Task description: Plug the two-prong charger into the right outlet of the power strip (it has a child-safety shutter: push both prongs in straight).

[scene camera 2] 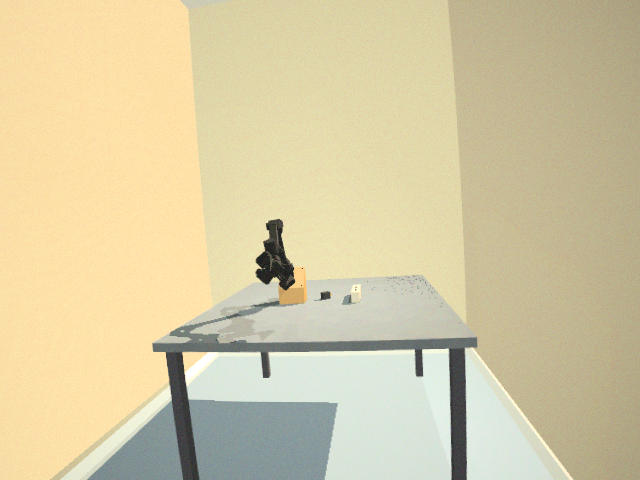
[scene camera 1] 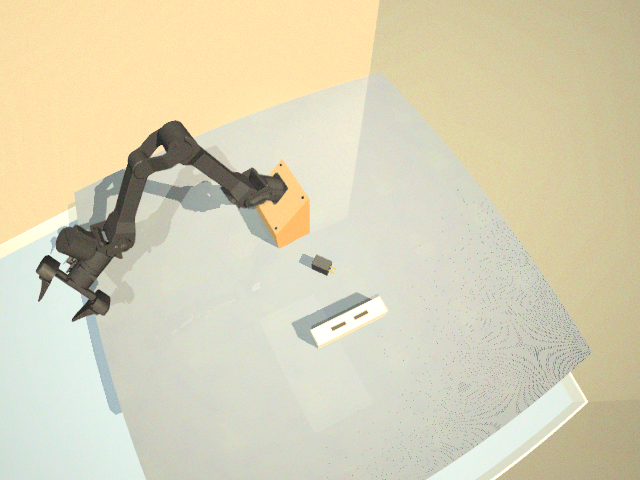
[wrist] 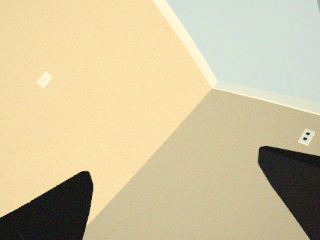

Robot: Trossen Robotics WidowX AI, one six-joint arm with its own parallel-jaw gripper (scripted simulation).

Labels:
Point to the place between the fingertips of my gripper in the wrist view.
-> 177,168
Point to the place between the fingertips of my gripper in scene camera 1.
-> At 55,311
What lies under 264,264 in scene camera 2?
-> My gripper.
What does my gripper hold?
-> Nothing.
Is my gripper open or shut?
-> Open.

